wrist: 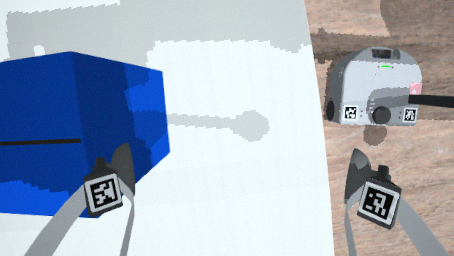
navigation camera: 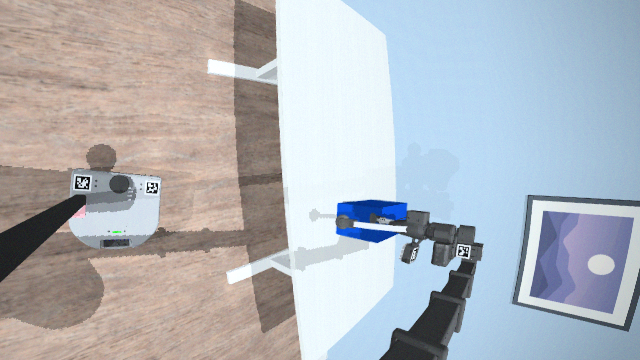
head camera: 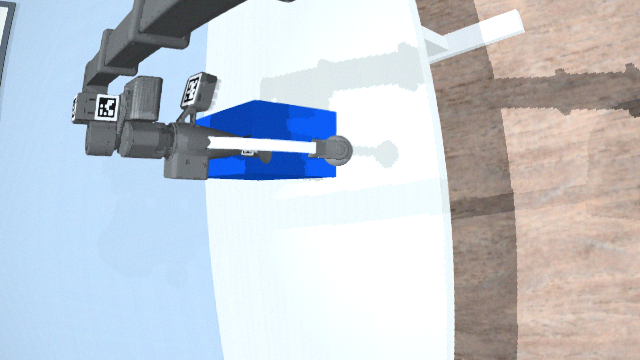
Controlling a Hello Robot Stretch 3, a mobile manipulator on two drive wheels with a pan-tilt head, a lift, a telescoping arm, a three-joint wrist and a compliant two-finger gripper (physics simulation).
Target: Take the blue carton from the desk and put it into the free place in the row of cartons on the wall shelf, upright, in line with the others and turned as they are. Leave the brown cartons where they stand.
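Where they show: gripper, fingertip midpoint: (wrist: 238, 166) (navigation camera: 354, 219) (head camera: 308, 151); robot's base, origin of the base link: (wrist: 360, 110) (navigation camera: 119, 183).
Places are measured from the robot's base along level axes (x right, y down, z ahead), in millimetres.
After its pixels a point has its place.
Note:
The blue carton (head camera: 270, 120) {x 682, y -867, z -73 mm} (navigation camera: 350, 210) {x 677, y -783, z -7 mm} (wrist: 45, 100) {x 707, y -900, z -73 mm} stands on the white desk (head camera: 325, 290) {x 686, y -721, z 230 mm} (navigation camera: 335, 100) {x 618, y -720, z 395 mm} (wrist: 225, 200) {x 592, y -721, z 88 mm}. A dark line runs across one of its faces in the wrist view. My gripper (head camera: 302, 152) {x 573, y -871, z -22 mm} (navigation camera: 359, 220) {x 573, y -871, z -22 mm} (wrist: 238, 166) {x 573, y -871, z -22 mm} is open, with nothing between its fingers, and hangs above the desk, in front of the carton in the head and navigation views. In the wrist view the left finger overlaps the carton's near right part, and the right finger shows over the floor. The gripper hides part of the carton. The wall shelf and the brown cartons do not show.
The robot's base (navigation camera: 117, 212) {x 0, y -159, z -110 mm} (wrist: 377, 90) {x 26, y -160, z -95 mm} stands on the wooden floor beside the desk. The arm (head camera: 165, 25) {x 317, y -1204, z -85 mm} (navigation camera: 425, 320) {x 268, y -1188, z -85 mm} reaches over the desk's wall side. A framed picture (navigation camera: 580, 260) {x 1271, y -1615, z -159 mm} hangs on the blue wall. White desk feet (head camera: 480, 37) (navigation camera: 235, 67) stick out over the floor.

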